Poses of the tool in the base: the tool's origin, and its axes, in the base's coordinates. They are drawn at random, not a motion.
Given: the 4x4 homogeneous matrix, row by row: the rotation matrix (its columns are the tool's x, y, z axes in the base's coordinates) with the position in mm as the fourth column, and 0 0 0 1 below. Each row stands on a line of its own.
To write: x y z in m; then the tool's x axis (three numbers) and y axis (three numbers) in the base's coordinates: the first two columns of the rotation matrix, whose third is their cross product. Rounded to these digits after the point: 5 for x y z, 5 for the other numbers.
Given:
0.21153, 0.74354, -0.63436, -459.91
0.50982, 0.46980, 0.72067, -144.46
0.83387, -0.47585, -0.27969, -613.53
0, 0, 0, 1
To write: -0.45991, -0.14446, -0.61353, 0.21153, 0.50982, 0.83387, 0.74354, 0.46980, -0.47585
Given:
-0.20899, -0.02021, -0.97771, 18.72
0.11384, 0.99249, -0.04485, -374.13
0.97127, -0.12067, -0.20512, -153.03
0, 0, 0, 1
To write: 0.01872, -0.37413, -0.15303, -0.20899, 0.11384, 0.97127, -0.02021, 0.99249, -0.12067
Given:
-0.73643, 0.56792, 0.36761, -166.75
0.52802, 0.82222, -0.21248, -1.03
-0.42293, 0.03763, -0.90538, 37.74
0, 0, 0, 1
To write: -0.16675, -0.00103, 0.03774, -0.73643, 0.52802, -0.42293, 0.56792, 0.82222, 0.03763
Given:
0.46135, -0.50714, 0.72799, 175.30
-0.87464, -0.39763, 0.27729, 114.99
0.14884, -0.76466, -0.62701, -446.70
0, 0, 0, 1
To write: 0.17530, 0.11499, -0.44670, 0.46135, -0.87464, 0.14884, -0.50714, -0.39763, -0.76466
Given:
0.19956, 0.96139, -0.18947, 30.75
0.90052, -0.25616, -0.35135, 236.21
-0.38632, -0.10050, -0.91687, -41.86
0, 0, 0, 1
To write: 0.03075, 0.23621, -0.04186, 0.19956, 0.90052, -0.38632, 0.96139, -0.25616, -0.10050
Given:
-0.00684, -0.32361, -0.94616, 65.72
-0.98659, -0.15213, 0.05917, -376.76
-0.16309, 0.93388, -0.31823, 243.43
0, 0, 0, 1
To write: 0.06572, -0.37676, 0.24343, -0.00684, -0.98659, -0.16309, -0.32361, -0.15213, 0.93388
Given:
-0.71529, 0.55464, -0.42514, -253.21
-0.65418, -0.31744, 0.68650, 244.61
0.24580, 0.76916, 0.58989, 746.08
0, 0, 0, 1
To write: -0.25321, 0.24461, 0.74608, -0.71529, -0.65418, 0.24580, 0.55464, -0.31744, 0.76916
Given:
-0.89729, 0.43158, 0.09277, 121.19
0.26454, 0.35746, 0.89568, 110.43
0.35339, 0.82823, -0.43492, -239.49
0, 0, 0, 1
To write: 0.12119, 0.11043, -0.23949, -0.89729, 0.26454, 0.35339, 0.43158, 0.35746, 0.82823
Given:
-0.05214, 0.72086, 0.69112, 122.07
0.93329, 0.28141, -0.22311, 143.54
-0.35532, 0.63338, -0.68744, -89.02
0, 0, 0, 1
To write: 0.12207, 0.14354, -0.08902, -0.05214, 0.93329, -0.35532, 0.72086, 0.28141, 0.63338
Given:
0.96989, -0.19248, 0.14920, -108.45
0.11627, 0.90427, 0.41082, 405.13
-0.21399, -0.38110, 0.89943, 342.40
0, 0, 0, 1
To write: -0.10845, 0.40513, 0.34240, 0.96989, 0.11627, -0.21399, -0.19248, 0.90427, -0.38110
